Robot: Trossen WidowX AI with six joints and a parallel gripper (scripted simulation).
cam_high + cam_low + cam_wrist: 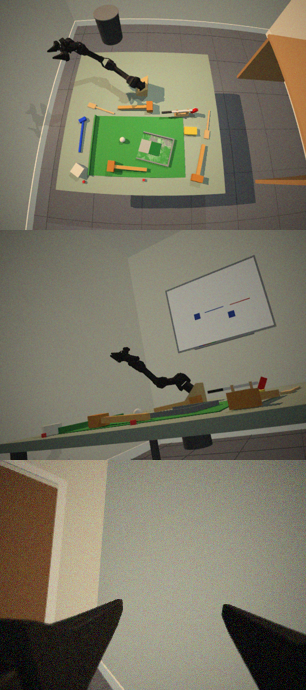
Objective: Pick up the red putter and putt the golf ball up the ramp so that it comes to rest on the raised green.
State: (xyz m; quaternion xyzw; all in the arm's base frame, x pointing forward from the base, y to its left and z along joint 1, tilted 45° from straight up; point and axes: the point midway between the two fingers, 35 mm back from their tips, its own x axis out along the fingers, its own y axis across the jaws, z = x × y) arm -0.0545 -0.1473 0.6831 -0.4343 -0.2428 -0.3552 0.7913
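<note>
Right now the red putter is 90 cm to the left of my gripper tip, 42 cm below it and 32 cm ahead of it. From my gripper tip the other things lie so: white golf ball: 51 cm ahead, 45 cm below, 42 cm to the left; white cube: 72 cm ahead, 45 cm below, 7 cm to the left; blue putter: 46 cm below, 43 cm ahead, 8 cm to the left.
</note>
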